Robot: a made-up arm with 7 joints. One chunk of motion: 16 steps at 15 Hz.
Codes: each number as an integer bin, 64 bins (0 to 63) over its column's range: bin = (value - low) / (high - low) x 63, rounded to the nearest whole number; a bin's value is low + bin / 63 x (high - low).
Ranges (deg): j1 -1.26..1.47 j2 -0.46..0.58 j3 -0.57..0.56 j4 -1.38..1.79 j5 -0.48..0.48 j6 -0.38..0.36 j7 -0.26..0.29
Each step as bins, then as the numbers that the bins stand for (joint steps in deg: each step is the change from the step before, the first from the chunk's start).
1 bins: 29 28 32 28 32 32 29
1 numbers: -0.003 0.002 0.004 0.029 0.008 -0.004 -0.007
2 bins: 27 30 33 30 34 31 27
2 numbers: -0.090 0.035 0.022 0.130 0.038 -0.016 -0.024
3 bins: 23 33 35 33 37 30 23
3 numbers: -0.263 0.085 0.058 0.280 0.084 -0.028 -0.059
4 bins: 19 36 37 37 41 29 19
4 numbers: -0.437 0.134 0.094 0.482 0.145 -0.039 -0.094
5 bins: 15 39 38 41 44 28 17
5 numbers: -0.610 0.184 0.112 0.683 0.190 -0.051 -0.112
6 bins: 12 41 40 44 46 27 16
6 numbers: -0.740 0.217 0.147 0.834 0.221 -0.063 -0.120
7 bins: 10 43 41 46 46 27 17
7 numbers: -0.827 0.250 0.165 0.935 0.221 -0.063 -0.112
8 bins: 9 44 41 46 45 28 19
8 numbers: -0.870 0.266 0.165 0.935 0.206 -0.051 -0.094
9 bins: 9 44 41 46 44 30 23
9 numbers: -0.870 0.266 0.165 0.935 0.190 -0.028 -0.059
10 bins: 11 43 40 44 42 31 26
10 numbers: -0.783 0.250 0.147 0.834 0.160 -0.016 -0.033
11 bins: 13 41 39 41 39 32 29
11 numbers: -0.697 0.217 0.130 0.683 0.114 -0.004 -0.007
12 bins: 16 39 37 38 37 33 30
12 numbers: -0.567 0.184 0.094 0.532 0.084 0.008 0.002
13 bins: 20 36 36 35 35 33 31
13 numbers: -0.393 0.134 0.076 0.381 0.053 0.008 0.011
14 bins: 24 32 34 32 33 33 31
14 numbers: -0.220 0.068 0.040 0.230 0.023 0.008 0.011
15 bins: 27 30 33 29 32 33 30
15 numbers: -0.090 0.035 0.022 0.079 0.008 0.008 0.002
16 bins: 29 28 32 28 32 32 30
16 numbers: -0.003 0.002 0.004 0.029 0.008 -0.004 0.002
